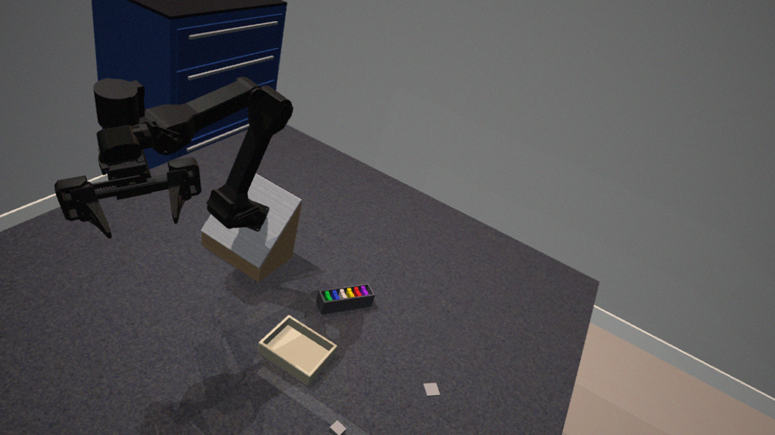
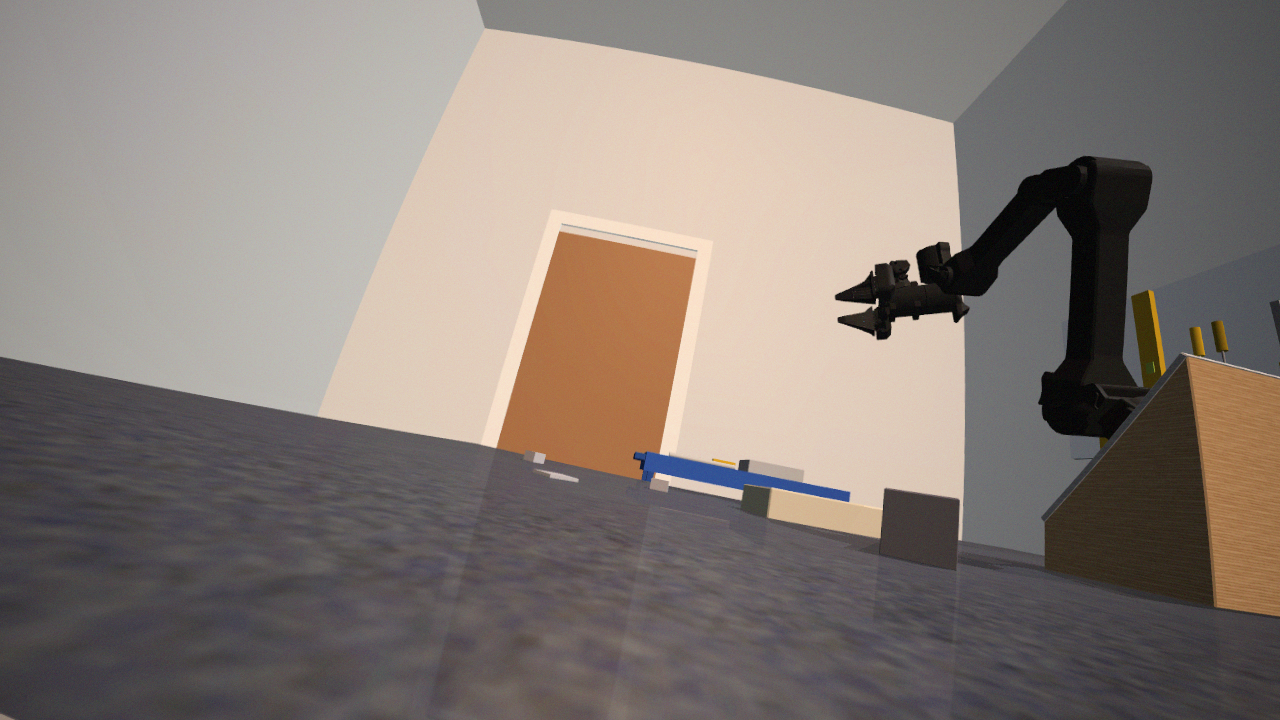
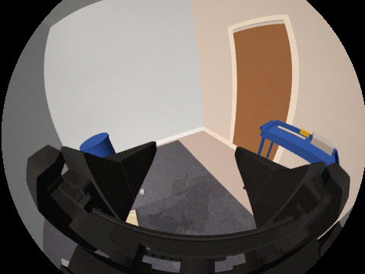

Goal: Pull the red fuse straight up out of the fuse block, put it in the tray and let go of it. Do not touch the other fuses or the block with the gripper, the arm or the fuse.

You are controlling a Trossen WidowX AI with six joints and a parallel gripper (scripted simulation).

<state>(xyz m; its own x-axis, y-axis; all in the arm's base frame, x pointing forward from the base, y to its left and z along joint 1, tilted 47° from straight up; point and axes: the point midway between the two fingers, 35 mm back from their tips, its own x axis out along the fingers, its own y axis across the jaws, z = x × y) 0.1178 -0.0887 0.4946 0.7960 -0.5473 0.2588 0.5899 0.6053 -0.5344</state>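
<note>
The red fuse is 190 mm ahead of my gripper tip, 450 mm to the left of it and 380 mm below it. Round my gripper tip: beige tray: 150 mm ahead, 240 mm to the left, 400 mm below.
</note>
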